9 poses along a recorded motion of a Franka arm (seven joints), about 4.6 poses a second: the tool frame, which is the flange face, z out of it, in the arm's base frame.
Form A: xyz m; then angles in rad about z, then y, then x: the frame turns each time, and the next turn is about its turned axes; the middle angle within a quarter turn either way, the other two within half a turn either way.
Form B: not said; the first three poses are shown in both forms.
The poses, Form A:
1: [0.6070 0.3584 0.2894 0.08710 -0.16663 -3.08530]
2: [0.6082 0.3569 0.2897 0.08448 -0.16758 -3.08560]
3: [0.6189 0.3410 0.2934 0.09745 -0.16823 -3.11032]
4: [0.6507 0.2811 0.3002 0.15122 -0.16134 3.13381]
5: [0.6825 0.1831 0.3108 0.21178 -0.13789 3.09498]
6: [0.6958 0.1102 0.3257 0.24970 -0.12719 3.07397]
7: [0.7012 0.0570 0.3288 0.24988 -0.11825 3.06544]
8: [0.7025 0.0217 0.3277 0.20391 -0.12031 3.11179]
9: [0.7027 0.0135 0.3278 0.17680 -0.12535 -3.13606]
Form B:
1:
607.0 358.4 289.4
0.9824 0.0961 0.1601
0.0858 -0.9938 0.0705
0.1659 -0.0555 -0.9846

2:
608.2 356.9 289.7
0.9825 0.0935 0.1612
0.0832 -0.9941 0.0698
0.1668 -0.0552 -0.9844

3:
618.9 341.0 293.4
0.9812 0.1025 0.1635
0.0959 -0.9943 0.0474
0.1674 -0.0308 -0.9854

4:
650.7 281.1 300.2
0.9757 0.1494 0.1600
0.1487 -0.9887 0.0165
0.1606 0.0077 -0.9870

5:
682.5 183.1 310.8
0.9684 0.2037 0.1440
0.2082 -0.9779 -0.0167
0.1375 0.0462 -0.9894

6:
695.8 110.2 325.7
0.9612 0.2382 0.1393
0.2451 -0.9689 -0.0342
0.1268 0.0670 -0.9897

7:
701.2 57.0 328.8
0.9622 0.2379 0.1328
0.2456 -0.9684 -0.0446
0.1180 0.0755 -0.9901

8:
702.5 21.7 327.7
0.9722 0.1989 0.1235
0.2010 -0.9796 -0.0049
0.1200 0.0296 -0.9923

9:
702.7 13.5 327.8
0.9767 0.1766 0.1221
0.1745 -0.9843 0.0274
0.1250 -0.0055 -0.9921

